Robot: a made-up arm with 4 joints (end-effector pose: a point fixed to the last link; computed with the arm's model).
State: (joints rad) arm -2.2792 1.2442 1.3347 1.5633
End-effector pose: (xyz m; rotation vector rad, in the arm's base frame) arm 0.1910 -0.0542 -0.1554 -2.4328 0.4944 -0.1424
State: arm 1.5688 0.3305 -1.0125 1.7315
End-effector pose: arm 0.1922 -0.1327 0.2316 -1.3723 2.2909 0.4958
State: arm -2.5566 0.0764 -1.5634 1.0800
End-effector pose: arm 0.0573 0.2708 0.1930 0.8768 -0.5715 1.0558
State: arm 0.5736 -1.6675 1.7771 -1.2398
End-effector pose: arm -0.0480 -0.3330 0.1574 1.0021 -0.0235 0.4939
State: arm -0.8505 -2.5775 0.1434 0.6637
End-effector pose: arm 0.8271 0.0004 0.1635 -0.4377 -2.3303 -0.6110
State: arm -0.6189 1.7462 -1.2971 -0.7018
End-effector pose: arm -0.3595 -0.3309 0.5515 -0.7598 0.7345 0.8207
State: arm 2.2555 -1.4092 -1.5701 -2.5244
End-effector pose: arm 1.1590 0.2126 0.1434 1.0556 -2.5256 0.8995
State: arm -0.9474 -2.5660 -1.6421 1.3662
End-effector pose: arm 0.7499 -0.2903 0.0836 -0.5166 -0.3052 -1.1782
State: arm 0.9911 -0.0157 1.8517 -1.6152
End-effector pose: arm 0.3228 0.2524 0.6951 0.6612 0.6874 -1.4894
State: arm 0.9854 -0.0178 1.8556 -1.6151
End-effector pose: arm 0.3218 0.2468 0.6983 0.6686 0.6945 -1.4847
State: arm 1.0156 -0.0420 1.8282 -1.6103
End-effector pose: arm 0.3094 0.2775 0.6768 0.6268 0.6419 -1.4706
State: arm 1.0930 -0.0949 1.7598 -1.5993
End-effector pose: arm 0.2814 0.3481 0.6151 0.5201 0.5133 -1.4396
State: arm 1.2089 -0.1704 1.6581 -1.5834
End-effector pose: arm 0.2408 0.4307 0.5058 0.3599 0.3281 -1.3849
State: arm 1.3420 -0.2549 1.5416 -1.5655
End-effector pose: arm 0.1968 0.4875 0.3631 0.1758 0.1252 -1.3068
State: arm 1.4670 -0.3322 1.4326 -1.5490
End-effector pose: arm 0.1604 0.5016 0.2223 0.0039 -0.0556 -1.2188
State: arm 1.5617 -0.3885 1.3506 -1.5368
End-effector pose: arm 0.1374 0.4878 0.1176 -0.1249 -0.1858 -1.1442
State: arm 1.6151 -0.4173 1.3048 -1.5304
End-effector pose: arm 0.1274 0.4717 0.0611 -0.1970 -0.2563 -1.1016
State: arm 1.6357 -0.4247 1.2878 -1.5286
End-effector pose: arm 0.1254 0.4651 0.0403 -0.2246 -0.2825 -1.0888
